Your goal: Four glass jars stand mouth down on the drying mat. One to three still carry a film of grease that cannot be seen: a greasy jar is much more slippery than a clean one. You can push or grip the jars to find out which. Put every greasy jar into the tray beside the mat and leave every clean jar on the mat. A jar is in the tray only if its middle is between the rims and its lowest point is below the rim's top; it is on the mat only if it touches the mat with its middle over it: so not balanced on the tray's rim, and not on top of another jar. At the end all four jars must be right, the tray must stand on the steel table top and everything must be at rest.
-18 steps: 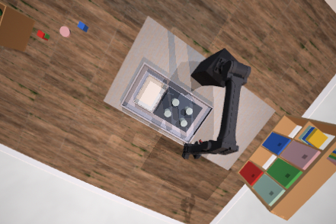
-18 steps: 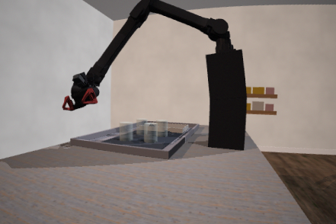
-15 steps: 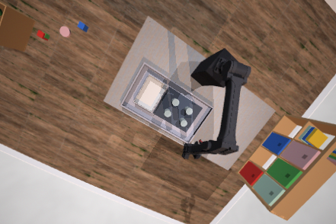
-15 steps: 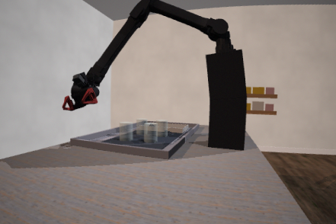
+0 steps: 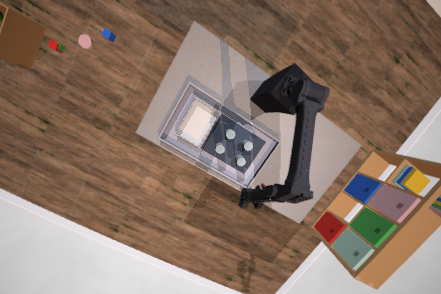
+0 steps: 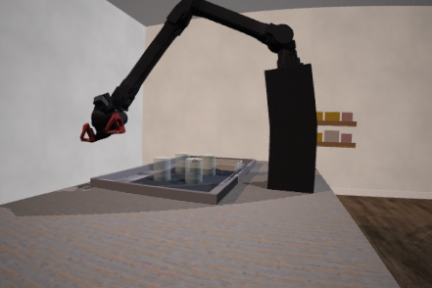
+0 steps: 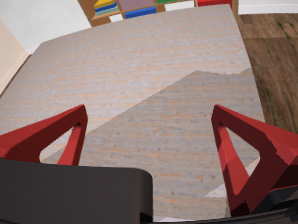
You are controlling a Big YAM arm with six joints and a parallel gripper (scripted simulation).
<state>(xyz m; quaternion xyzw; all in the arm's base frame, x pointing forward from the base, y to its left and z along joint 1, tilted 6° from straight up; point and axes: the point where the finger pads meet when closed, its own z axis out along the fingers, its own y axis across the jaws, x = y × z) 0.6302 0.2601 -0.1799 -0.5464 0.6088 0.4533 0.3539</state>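
My hand is 32 cm to the left of the dark drying mat, 21 cm past it and 18 cm above it. The rest, counted from my hand: pale tray 64 cm to the right, 26 cm behind, 18 cm below.
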